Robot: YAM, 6 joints.
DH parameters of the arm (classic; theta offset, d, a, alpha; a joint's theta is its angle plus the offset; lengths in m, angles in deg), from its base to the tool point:
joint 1: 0 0.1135 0.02 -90
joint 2: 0 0 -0.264 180
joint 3: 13.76 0 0.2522 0
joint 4: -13.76 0 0.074 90
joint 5: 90 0 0 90
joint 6: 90 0.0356 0 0
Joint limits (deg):
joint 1: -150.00..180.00
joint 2: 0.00..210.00
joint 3: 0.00..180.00
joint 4: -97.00..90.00
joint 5: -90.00..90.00
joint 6: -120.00..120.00
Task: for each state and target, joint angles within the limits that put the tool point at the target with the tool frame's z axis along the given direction. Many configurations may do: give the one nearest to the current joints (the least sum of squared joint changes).
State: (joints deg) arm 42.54 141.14 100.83 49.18 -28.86 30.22
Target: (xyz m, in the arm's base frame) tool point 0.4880 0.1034 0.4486 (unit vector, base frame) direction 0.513 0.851 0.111
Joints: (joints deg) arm 8.85 125.19 135.46 -0.40 -49.65 30.22
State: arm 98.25 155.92 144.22 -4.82 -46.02 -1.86
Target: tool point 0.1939 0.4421 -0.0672 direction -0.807 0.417 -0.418
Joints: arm 62.48 167.75 118.11 -40.78 -65.29 -1.86
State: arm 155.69 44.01 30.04 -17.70 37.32 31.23
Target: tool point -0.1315 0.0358 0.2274 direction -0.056 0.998 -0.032
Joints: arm 179.88 38.30 21.61 -12.15 86.20 31.23
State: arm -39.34 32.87 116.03 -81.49 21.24 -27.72
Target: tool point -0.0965 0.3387 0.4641 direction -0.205 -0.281 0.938
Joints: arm -75.65 6.99 115.56 -31.86 15.55 -27.72
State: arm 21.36 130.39 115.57 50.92 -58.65 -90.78
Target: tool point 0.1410 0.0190 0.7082 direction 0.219 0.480 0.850
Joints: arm 0.83 87.59 139.16 23.55 -28.46 -90.78
